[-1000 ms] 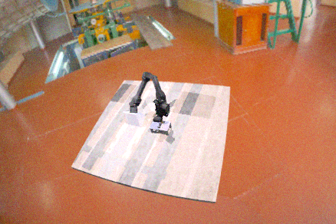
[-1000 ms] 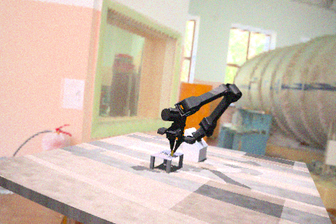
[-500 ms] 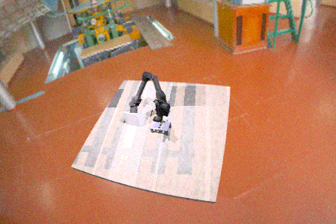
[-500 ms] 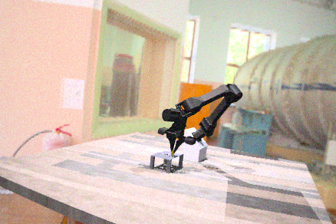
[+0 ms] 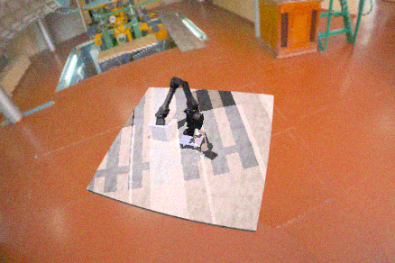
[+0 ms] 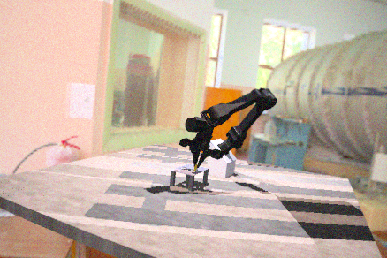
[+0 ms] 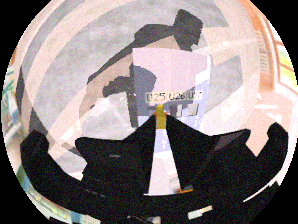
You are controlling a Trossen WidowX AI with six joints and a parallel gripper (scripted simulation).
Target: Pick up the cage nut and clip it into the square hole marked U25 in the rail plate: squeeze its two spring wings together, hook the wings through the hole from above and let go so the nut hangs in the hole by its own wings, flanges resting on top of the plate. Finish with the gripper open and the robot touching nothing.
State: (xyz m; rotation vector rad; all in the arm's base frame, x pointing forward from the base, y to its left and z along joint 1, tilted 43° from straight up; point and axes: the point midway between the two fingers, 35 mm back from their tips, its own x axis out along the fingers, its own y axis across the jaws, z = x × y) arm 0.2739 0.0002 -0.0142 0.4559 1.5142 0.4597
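Right now the small yellow cage nut is 10 mm below my gripper tip. The rest, counted from my gripper tip: label (20 mm ahead, 30 mm to the right, 10 mm below).
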